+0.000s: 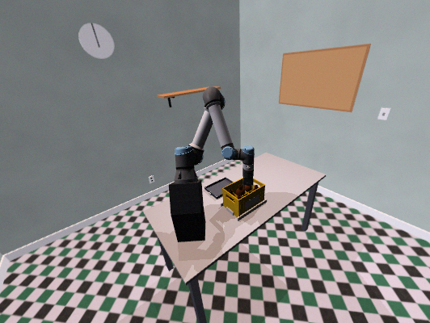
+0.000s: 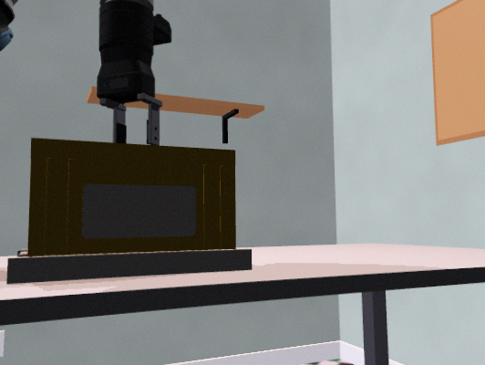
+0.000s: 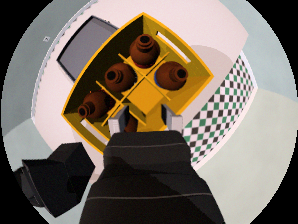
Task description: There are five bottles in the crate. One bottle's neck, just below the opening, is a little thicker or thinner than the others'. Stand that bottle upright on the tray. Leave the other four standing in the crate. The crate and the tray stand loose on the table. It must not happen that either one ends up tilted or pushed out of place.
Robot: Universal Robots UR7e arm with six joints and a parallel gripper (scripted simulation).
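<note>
The crate lies 1 cm behind my hand, 4 cm to the left of it and 11 cm below it. Also, from my hand: dark tray 6 cm behind, 32 cm to the left, 19 cm below; then brown bottle 8 cm ahead, 10 cm to the left, 11 cm below.
</note>
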